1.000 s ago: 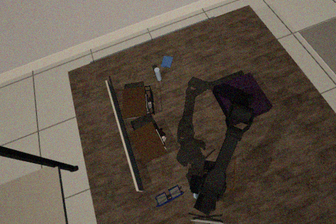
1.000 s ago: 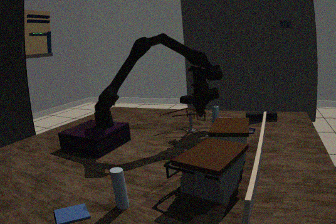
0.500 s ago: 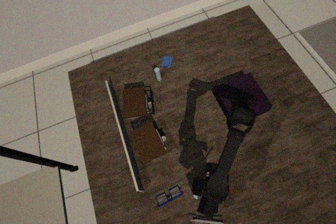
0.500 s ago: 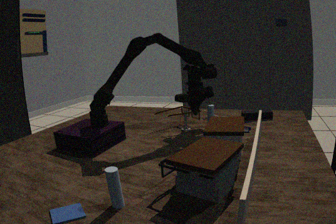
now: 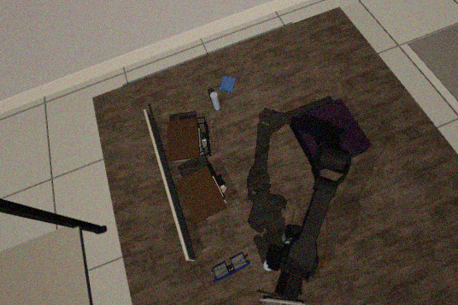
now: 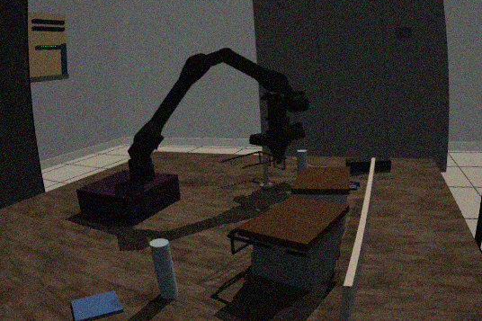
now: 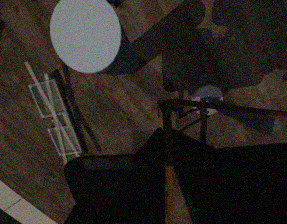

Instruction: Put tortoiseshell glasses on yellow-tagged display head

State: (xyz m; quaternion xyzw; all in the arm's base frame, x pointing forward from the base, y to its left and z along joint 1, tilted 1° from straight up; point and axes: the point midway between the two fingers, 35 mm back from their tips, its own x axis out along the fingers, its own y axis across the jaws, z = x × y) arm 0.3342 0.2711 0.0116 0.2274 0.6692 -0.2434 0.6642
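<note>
My gripper tip is now 60 mm to the left of the white-footed pin, 30 mm past it and 30 mm above it. From my gripper tip the other things lie so: display head 320 mm to the right, 130 mm ahead; then flat pair of glasses 110 mm to the left, 90 mm ahead, 40 mm below; then long rail 450 mm to the right, 250 mm ahead.
</note>
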